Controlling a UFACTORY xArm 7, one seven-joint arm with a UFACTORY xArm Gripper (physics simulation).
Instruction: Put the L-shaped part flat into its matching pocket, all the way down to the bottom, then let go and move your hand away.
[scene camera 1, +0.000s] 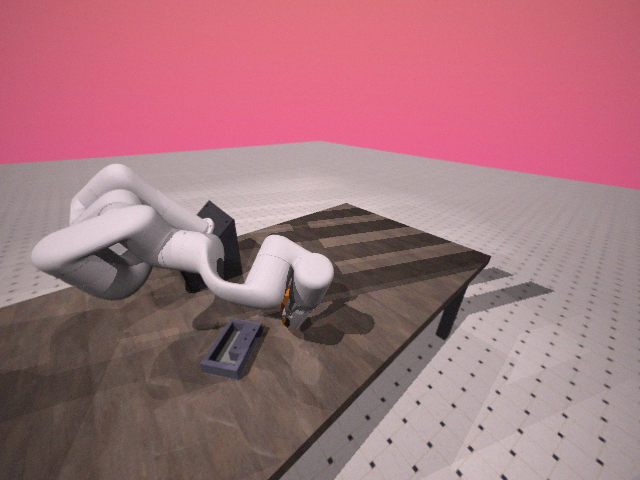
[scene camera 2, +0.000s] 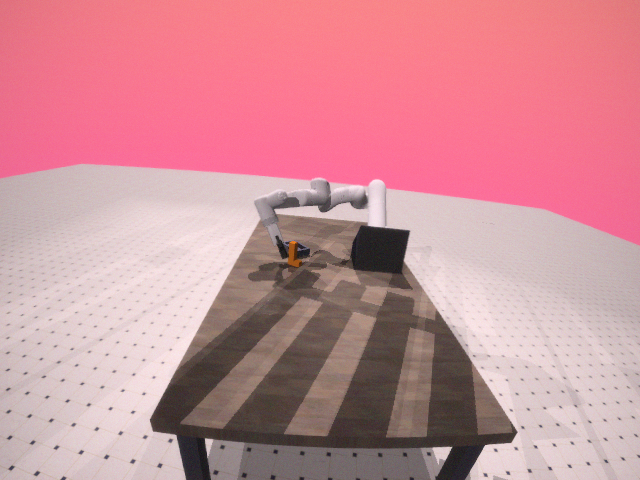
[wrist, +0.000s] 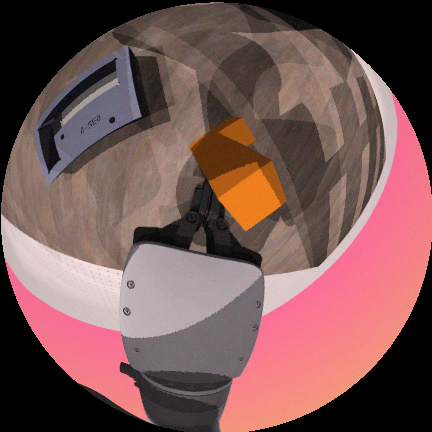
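Where they show: gripper, fingertip midpoint: (scene camera 2: 285, 257) (wrist: 209, 187); arm's base, link origin: (scene camera 2: 376, 236).
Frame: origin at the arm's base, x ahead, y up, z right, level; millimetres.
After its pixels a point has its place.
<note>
The orange L-shaped part (wrist: 241, 177) @[y -44, x 387, z -111 mm] (scene camera 2: 293, 253) @[y -90, x 386, z -142 mm] (scene camera 1: 285, 300) @[y -57, x 404, z -117 mm] stands upright on the wooden table (scene camera 1: 385, 267) @[y -152, x 357, z -584 mm] (scene camera 2: 347, 357) @[y -152, x 119, z -726 mm]. My gripper (wrist: 209, 187) @[y -118, x 423, z -140 mm] (scene camera 1: 290, 323) @[y -118, x 423, z -140 mm] (scene camera 2: 281, 250) @[y -118, x 423, z -140 mm] is shut with nothing between its fingers; the closed fingertips sit just beside the part, on its left in the wrist view. The grey-blue pocket fixture (scene camera 1: 248, 330) @[y -116, x 394, z -11 mm] (wrist: 96, 120) @[y -115, x 403, z -9 mm] (scene camera 2: 303, 250) @[y -120, x 355, z -14 mm] lies flat on the table a short way from the part; its L-shaped pocket is empty.
A black box (scene camera 1: 223, 238) @[y 14, x 98, z -51 mm] (scene camera 2: 380, 248) @[y -30, x -15, z -87 mm] stands at the arm's base, behind the fixture. The table edge runs close in front of the fixture in scene camera 1.
</note>
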